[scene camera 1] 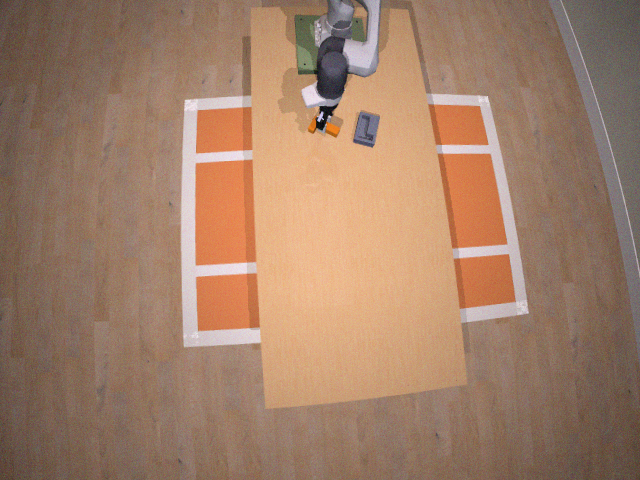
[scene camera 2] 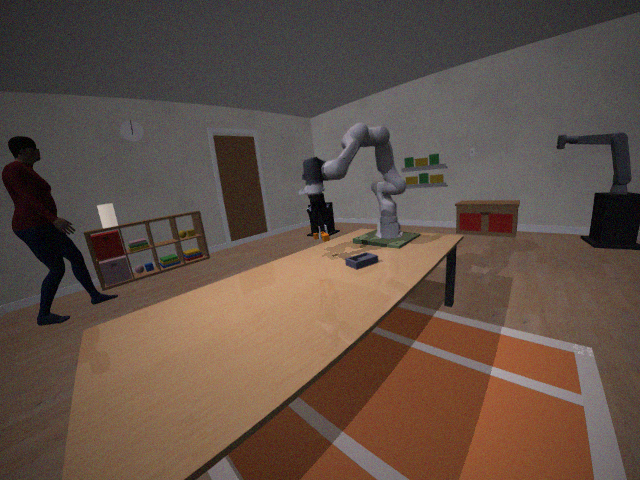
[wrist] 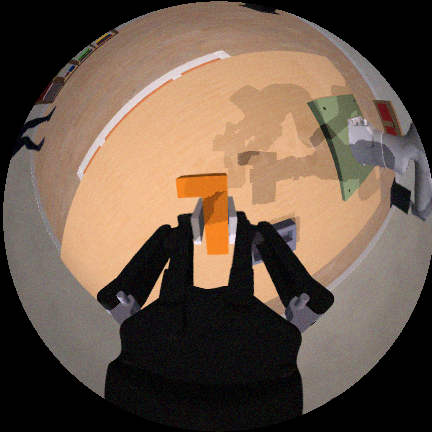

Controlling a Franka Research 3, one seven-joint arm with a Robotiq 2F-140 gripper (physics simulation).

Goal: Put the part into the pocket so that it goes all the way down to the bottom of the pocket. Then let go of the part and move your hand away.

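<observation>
The part is an orange L-shaped piece (scene camera 1: 332, 130) (scene camera 2: 324, 237) (wrist: 217, 242). My gripper (scene camera 1: 322, 125) (scene camera 2: 321, 234) (wrist: 215, 206) is shut on its long arm and holds it above the table, apart from its shadow. In the wrist view the short arm points left at the far end. The pocket is an L-shaped recess in a grey-blue block (scene camera 1: 363, 143) (scene camera 2: 363, 263) (wrist: 290, 242), which stands on the table to the right of the gripper in the first scene view. My right finger linkage hides some of the block in the wrist view. The recess floor is hard to make out.
The wooden table (scene camera 1: 356, 232) (scene camera 2: 232, 330) (wrist: 135, 200) carries the arm's green base plate (scene camera 1: 306, 59) (scene camera 2: 364, 239) (wrist: 345, 160), behind the block and gripper. A person (scene camera 2: 31, 201) stands at the left in the second scene view, away from the table.
</observation>
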